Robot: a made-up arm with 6 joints.
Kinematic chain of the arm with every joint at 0, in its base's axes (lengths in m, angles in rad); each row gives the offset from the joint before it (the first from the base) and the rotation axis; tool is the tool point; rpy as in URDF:
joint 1: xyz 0 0 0.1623 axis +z
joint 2: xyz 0 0 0 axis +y
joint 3: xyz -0.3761 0 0.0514 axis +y
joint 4: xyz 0.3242 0 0.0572 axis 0.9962 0 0.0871
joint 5: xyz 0 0 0 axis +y
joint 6: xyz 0.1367 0 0.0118 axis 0.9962 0 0.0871
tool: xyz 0 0 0 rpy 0 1.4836 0
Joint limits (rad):
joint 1: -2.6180..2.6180
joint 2: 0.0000..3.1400
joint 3: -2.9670..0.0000
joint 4: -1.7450..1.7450
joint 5: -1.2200..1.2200
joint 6: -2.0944..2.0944
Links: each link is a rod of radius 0.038 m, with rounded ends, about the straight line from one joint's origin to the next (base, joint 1, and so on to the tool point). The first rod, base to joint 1, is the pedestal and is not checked.
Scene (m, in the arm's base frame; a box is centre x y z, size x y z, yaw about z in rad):
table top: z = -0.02
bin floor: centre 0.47 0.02 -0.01 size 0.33 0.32 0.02 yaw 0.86
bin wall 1: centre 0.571 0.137 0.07 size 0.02 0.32 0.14 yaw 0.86
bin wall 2: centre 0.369 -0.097 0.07 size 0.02 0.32 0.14 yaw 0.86
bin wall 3: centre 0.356 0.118 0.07 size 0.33 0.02 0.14 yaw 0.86
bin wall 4: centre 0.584 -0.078 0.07 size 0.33 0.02 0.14 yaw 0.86
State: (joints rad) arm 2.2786 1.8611 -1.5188 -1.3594 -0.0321 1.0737
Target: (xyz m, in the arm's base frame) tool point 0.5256 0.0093 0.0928
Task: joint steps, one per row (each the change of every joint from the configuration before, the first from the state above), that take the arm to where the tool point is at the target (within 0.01 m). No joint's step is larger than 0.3 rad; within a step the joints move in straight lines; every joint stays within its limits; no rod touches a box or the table.
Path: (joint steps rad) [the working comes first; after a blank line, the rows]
Joints at the target: 0.1352 2.1467 -1.1094 -1.3568 0.4763 1.0737
Straight joint move there: touches bin wall 1, bin wall 3.

1: -0.2668 -0.0003 0.0493 0.0004 0.0685 0.0000
2: -0.2668 -0.0004 0.0493 0.0004 0.0684 0.0000
3: -0.2669 -0.0003 0.0493 0.0004 0.0685 0.0000
4: -0.2668 -0.0003 0.0493 0.0004 0.0684 0.0000
5: -0.2668 -0.0003 0.0493 0.0005 0.0685 0.0000
6: -0.2668 -0.0004 0.0494 0.0004 0.0685 0.0000
7: -0.2669 -0.0003 0.0493 0.0004 0.0684 0.0000
8: -0.2668 -0.0003 0.0493 0.0004 0.0685 0.0000
9: -0.0088 0.2882 0.0149 -0.0007 -0.0393 0.0000

